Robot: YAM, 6 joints.
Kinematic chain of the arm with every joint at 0, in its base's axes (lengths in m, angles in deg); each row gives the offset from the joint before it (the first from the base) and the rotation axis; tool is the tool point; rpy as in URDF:
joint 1: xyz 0 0 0.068 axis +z
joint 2: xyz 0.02 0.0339 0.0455 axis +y
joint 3: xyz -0.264 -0.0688 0 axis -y
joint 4: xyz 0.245 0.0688 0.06 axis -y
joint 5: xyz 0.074 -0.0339 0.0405 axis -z
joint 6: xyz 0.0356 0 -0.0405 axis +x
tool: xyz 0 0 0 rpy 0 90 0
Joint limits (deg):
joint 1: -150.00..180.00
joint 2: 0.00..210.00
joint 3: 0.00..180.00
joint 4: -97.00..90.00
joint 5: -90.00..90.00
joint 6: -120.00..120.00
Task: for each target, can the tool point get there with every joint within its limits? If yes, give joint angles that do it. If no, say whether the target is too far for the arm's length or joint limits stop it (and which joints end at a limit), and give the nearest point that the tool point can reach.
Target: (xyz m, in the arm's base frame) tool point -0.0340 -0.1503 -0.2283
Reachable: yes | joints -91.16 194.10 81.72 -49.75 60.23 -2.49
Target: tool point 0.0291 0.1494 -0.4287
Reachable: no: joint limits stop it (at a limit: joint 2) | nearest point 0.0317 0.1628 -0.3707 | short by 0.060 m
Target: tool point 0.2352 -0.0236 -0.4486
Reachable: no: joint limits stop it (at a limit: joint 2) | nearest point 0.2371 -0.0238 -0.3802 | short by 0.068 m
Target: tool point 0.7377 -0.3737 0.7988
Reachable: no: too far | nearest point 0.4434 -0.2246 0.5186 | short by 0.433 m
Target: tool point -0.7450 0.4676 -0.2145
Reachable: no: too far | nearest point -0.5122 0.3215 -0.1096 | short by 0.294 m
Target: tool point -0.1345 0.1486 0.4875
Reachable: yes | joints 123.79 67.13 62.93 74.32 -54.94 -37.83
